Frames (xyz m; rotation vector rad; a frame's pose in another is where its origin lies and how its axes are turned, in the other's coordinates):
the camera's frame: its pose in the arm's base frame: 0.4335 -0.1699 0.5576 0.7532 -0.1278 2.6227
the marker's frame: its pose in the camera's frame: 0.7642 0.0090 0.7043 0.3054 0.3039 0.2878
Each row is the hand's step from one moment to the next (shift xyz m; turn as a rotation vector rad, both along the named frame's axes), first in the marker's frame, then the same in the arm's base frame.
Working: the marker's frame: its pose in the arm's base frame: 0.1846 -0.0427 1.5586 0.4439 0.2771 3.0387

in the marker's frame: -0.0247 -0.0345 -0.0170 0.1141 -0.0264 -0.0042
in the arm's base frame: 0.0198 0.0290 -0.0293 -0.1096 0.0347 0.0229
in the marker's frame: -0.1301 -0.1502 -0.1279 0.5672 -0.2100 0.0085
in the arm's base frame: 0.0923 0.1151 -0.1846 -0.5337 0.2549 0.1269
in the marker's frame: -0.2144 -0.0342 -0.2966 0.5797 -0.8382 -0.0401
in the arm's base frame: 0.1206 -0.0342 -0.3455 -0.5399 0.8647 -0.0318
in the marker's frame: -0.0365 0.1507 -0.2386 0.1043 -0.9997 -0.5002
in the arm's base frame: -0.0387 -0.1913 -0.2071 -0.2128 0.9062 -0.6277
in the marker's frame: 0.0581 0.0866 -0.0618 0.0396 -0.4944 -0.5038
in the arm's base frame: -0.0762 -0.0906 -0.0260 -0.1678 0.4039 -0.5554
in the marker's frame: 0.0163 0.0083 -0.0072 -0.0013 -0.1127 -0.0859
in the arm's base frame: -0.0179 -0.0080 -0.0007 -0.0200 0.0961 -0.1022
